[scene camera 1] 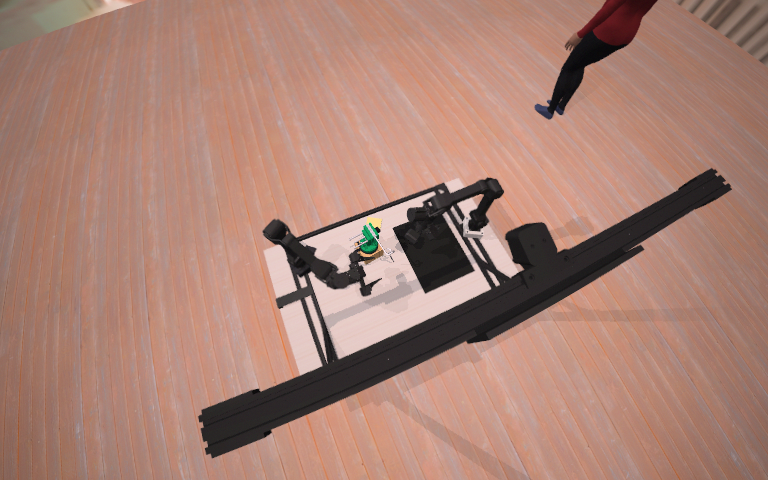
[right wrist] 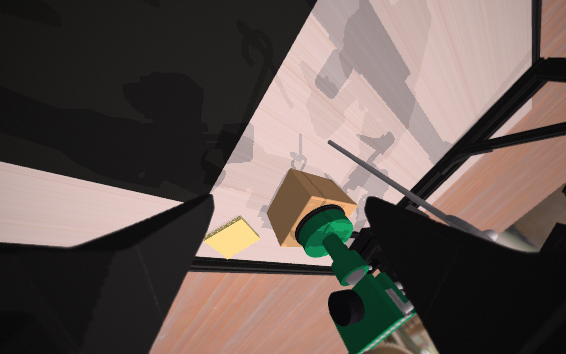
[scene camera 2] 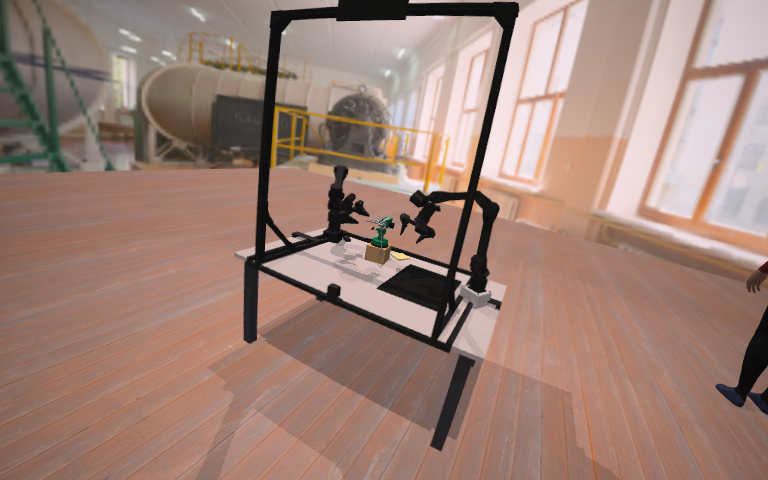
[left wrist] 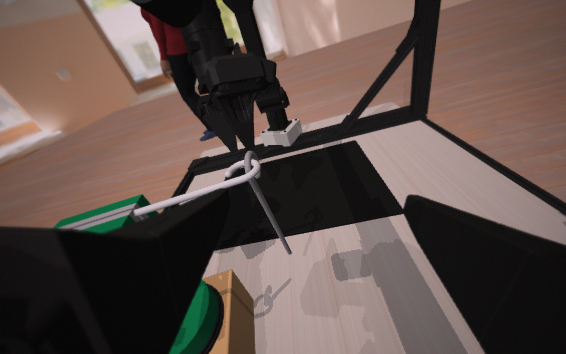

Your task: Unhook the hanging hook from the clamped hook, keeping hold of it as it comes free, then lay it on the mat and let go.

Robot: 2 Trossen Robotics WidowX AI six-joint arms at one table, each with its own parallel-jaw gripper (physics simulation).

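Places are measured from the left arm's base along level axes (x back, y right, z up), in millimetres.
Where they show: left gripper, between the fingertips: point(scene camera 1: 378, 267) point(scene camera 2: 363, 219) point(left wrist: 315, 199); right gripper, between the fingertips: point(right wrist: 290, 202) point(scene camera 2: 408, 239) point(left wrist: 241, 150); left arm's base, origin of its link: point(scene camera 1: 300, 262) point(right wrist: 379, 253) point(scene camera 2: 333, 230); right arm's base, origin of its link: point(scene camera 1: 474, 225) point(scene camera 2: 476, 289) point(left wrist: 279, 126).
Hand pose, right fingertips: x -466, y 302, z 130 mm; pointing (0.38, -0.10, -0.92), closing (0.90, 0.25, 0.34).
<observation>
Things, the pixels of their top centre, and the offset from my right fingertips. "spot": a spot on its surface instead. Level surfaces: height alone.
- dark grey hanging hook, centre of its top: point(left wrist: 247, 145) point(right wrist: 491, 248) dy +7, dx +118, dz +54 mm
- pale clamped hook, a spot on its surface: point(left wrist: 190, 193) spot: dy -50, dx +150, dz +48 mm
- green vise, centre of its top: point(left wrist: 56, 254) point(right wrist: 401, 331) point(scene camera 1: 365, 233) point(scene camera 2: 381, 216) dy -139, dx +165, dz +52 mm
- black mat, height of its surface: dz -185 mm
- wooden block, centre of its top: point(left wrist: 183, 326) point(right wrist: 320, 225) point(scene camera 1: 368, 245) point(scene camera 2: 379, 244) dy -137, dx +152, dz -105 mm
- yellow pad, centre of its top: point(right wrist: 234, 240) point(scene camera 1: 373, 224) point(scene camera 2: 400, 255) dy -242, dx +32, dz -178 mm
The dark grey hanging hook point(left wrist: 270, 215) point(right wrist: 385, 180) hangs by its curved top from the bent end of the pale clamped hook point(left wrist: 190, 193), its straight shank pointing down. The green vise point(scene camera 1: 369, 240) point(scene camera 2: 380, 232) point(left wrist: 102, 215) holds the clamped hook. My left gripper point(scene camera 1: 373, 267) point(scene camera 2: 362, 218) point(left wrist: 315, 199) is open and empty; in its wrist view the hanging hook lies ahead, between the fingers and nearer the left one. My right gripper point(scene camera 2: 410, 237) point(right wrist: 290, 202) is open and empty, raised on the other side of the vise. The black mat point(scene camera 1: 447, 266) point(scene camera 2: 407, 283) lies flat on the table.
A wooden block point(scene camera 2: 374, 253) point(left wrist: 237, 310) point(right wrist: 285, 220) stands under the vise. A yellow pad point(scene camera 1: 374, 221) point(scene camera 2: 399, 256) point(right wrist: 232, 238) lies beside it. A black frame point(scene camera 2: 266, 141) rises around the table. A person point(scene camera 1: 577, 62) stands away from the table.
</observation>
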